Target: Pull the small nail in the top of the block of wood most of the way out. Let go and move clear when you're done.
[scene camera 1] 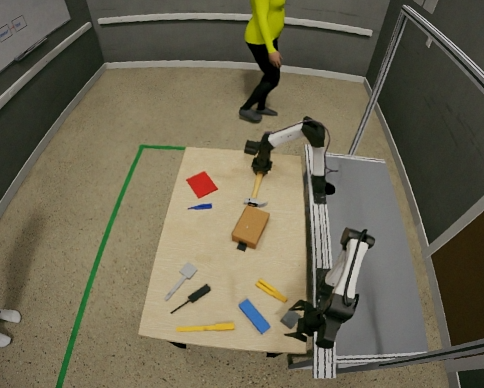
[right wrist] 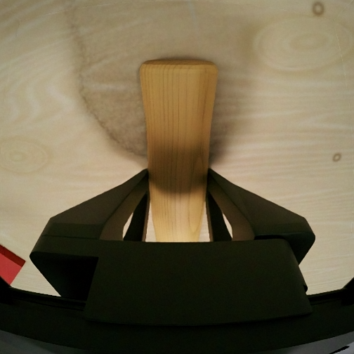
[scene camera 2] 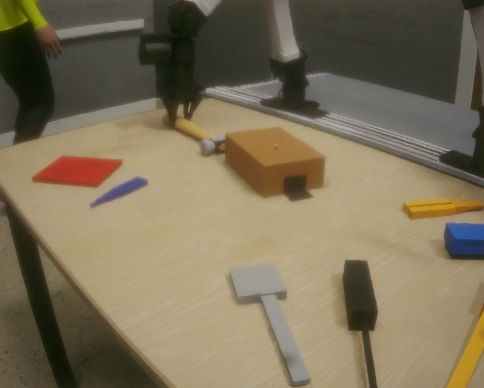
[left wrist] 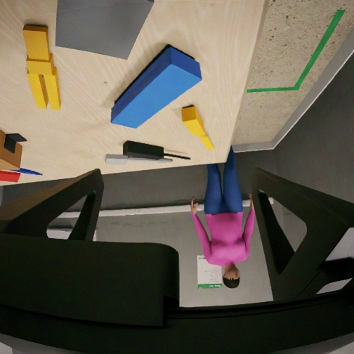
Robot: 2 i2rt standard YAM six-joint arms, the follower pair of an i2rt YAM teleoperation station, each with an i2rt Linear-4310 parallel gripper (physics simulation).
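Places are measured from the left arm's base along level axes (x ahead, y left, z up), in centimetres.
Pixels of known places: left gripper, between the fingertips: (scene camera 1: 287, 322); right gripper, between the fingertips: (scene camera 1: 259, 175) (scene camera 2: 179, 125); left arm's base, origin of its link: (scene camera 1: 323, 289); right arm's base, origin of its link: (scene camera 1: 318, 189) (scene camera 2: 293, 109).
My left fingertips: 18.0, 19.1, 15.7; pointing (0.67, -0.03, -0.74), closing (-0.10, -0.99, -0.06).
Observation:
For each thing: its middle in the pictures, then the offset to it from my left fingertips, as dx, dy, dz. "*": a spot on its surface instead. Level surfaces: height alone.
- wooden block, middle of its body: (scene camera 2: 272, 158) (scene camera 1: 250, 226) +17.3, -46.2, -13.2
- small nail, middle of its body: (scene camera 2: 275, 152) (scene camera 1: 247, 228) +18.9, -43.5, -10.8
- claw hammer, middle of its body: (scene camera 2: 200, 128) (scene camera 1: 260, 184) +14.8, -73.1, -14.6
- table, height of its surface: dz -16.0
- red square, a spot on its surface: (scene camera 2: 77, 171) (scene camera 1: 199, 186) * +46.6, -68.3, -15.1
- blue pen-like tool, middle of its body: (scene camera 2: 117, 192) (scene camera 1: 199, 207) +43.9, -55.4, -15.6
- grey spatula, middle of its body: (scene camera 2: 271, 319) (scene camera 1: 178, 282) +45.4, -14.8, -15.4
- black screwdriver, middle of its body: (scene camera 2: 363, 321) (scene camera 1: 189, 300) +38.8, -7.4, -14.6
- blue block, middle of its body: (scene camera 1: 254, 316) +11.4, -4.1, -14.3
The wooden block (scene camera 1: 251, 227) (scene camera 2: 275, 150) (left wrist: 11, 156) lies on the table, with a black plate at one end. The small nail (scene camera 1: 247, 227) (scene camera 2: 275, 146) stands in its top. The claw hammer (scene camera 1: 256, 185) (scene camera 2: 192, 128) (right wrist: 180, 115) lies beside the block, its metal head close to the block's end. My right gripper (scene camera 1: 260, 172) (scene camera 2: 182, 118) (right wrist: 177, 176) is shut on the hammer's wooden handle near its butt end, one finger on each side. My left gripper (scene camera 1: 291, 320) (left wrist: 176, 176) is open and empty, above the table's near corner at the lower right of scene camera 1.
On the table (scene camera 1: 220, 280) lie a red square (scene camera 1: 202, 184) (scene camera 2: 77, 171), a blue pen-like tool (scene camera 1: 201, 206) (scene camera 2: 120, 191), a grey spatula (scene camera 1: 187, 271) (scene camera 2: 257, 282), a black screwdriver (scene camera 1: 200, 292) (scene camera 2: 360, 295), yellow tools (scene camera 1: 270, 290) (scene camera 1: 205, 327) and a blue block (scene camera 1: 254, 316) (left wrist: 157, 87). People stand beyond.

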